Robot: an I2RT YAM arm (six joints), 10 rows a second.
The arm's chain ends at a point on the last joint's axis. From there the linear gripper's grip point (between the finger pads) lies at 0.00 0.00 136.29 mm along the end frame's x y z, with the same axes.
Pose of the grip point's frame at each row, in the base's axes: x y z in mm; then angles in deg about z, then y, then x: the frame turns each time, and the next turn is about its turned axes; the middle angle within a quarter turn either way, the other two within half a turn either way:
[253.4 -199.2 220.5 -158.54 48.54 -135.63]
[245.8 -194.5 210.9 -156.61 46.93 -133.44]
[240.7 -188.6 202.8 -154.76 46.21 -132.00]
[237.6 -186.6 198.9 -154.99 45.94 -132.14]
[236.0 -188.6 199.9 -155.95 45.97 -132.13]
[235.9 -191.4 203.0 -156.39 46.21 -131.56]
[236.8 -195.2 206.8 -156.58 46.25 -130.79]
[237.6 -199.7 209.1 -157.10 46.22 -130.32]
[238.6 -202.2 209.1 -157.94 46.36 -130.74]
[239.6 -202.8 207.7 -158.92 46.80 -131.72]
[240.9 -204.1 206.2 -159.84 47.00 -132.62]
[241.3 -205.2 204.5 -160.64 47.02 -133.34]
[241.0 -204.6 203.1 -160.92 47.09 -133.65]
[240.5 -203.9 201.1 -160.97 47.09 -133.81]
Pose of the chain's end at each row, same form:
[150.6 -137.2 285.0 -158.54 48.54 -135.63]
[143.7 -130.8 274.9 -156.61 46.93 -133.44]
[138.0 -125.1 265.9 -154.76 46.21 -132.00]
[135.3 -122.8 262.5 -154.99 45.94 -132.14]
[134.8 -123.1 263.4 -155.95 45.97 -132.13]
[135.3 -124.1 265.6 -156.39 46.21 -131.56]
[136.8 -126.1 268.4 -156.58 46.25 -130.79]
[138.5 -128.8 270.1 -157.10 46.22 -130.32]
[140.2 -130.7 270.5 -157.94 46.36 -130.74]
[141.3 -131.7 269.8 -158.92 46.80 -131.72]
[143.0 -133.2 269.1 -159.84 47.00 -132.62]
[143.9 -134.4 268.3 -160.64 47.02 -133.34]
[143.6 -133.9 267.2 -160.92 47.09 -133.65]
[143.1 -133.5 265.3 -160.97 47.09 -133.81]

